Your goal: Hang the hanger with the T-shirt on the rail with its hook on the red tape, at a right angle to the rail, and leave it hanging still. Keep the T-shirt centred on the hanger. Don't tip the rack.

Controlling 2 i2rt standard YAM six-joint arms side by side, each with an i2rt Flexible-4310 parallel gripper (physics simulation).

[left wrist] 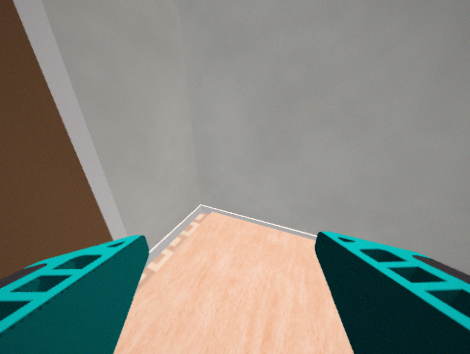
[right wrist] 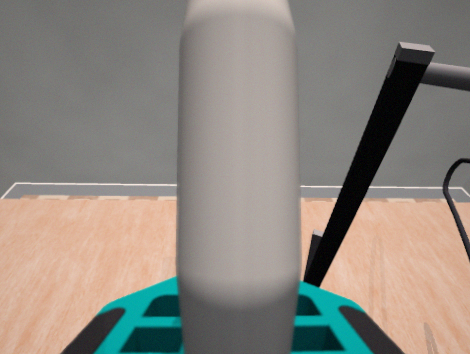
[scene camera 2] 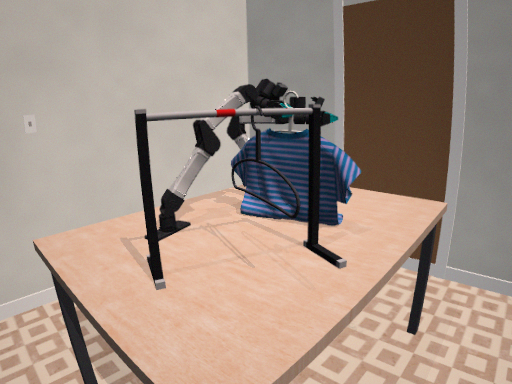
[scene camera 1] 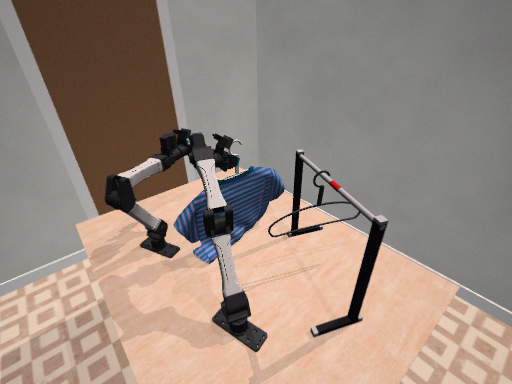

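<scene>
The light grey hanger (scene camera 1: 237, 167) (scene camera 2: 290, 125) (right wrist: 239, 150) is held upright by its neck, with its open hook above the fingers. The blue and pink striped T-shirt (scene camera 1: 245, 200) (scene camera 2: 295, 175) hangs on it over the table, behind the rack as seen in scene camera 2. My right gripper (scene camera 1: 237, 161) (scene camera 2: 286, 109) (right wrist: 231, 276) is shut on the hanger's neck. My left gripper (scene camera 2: 332, 118) (left wrist: 232, 241) is open and empty, off to the shirt's far side. The red tape (scene camera 1: 335, 185) (scene camera 2: 226, 112) is on the rail (scene camera 1: 355, 201) (scene camera 2: 180, 115) (right wrist: 450, 76), apart from the held hanger.
A black hanger (scene camera 1: 320, 195) (scene camera 2: 258, 145) hangs on the rail beside the tape, towards the post nearer the T-shirt. The rack's black posts (scene camera 1: 367, 270) (scene camera 2: 313, 185) (right wrist: 370, 150) stand upright on the table (scene camera 1: 290, 300) (scene camera 2: 225, 305).
</scene>
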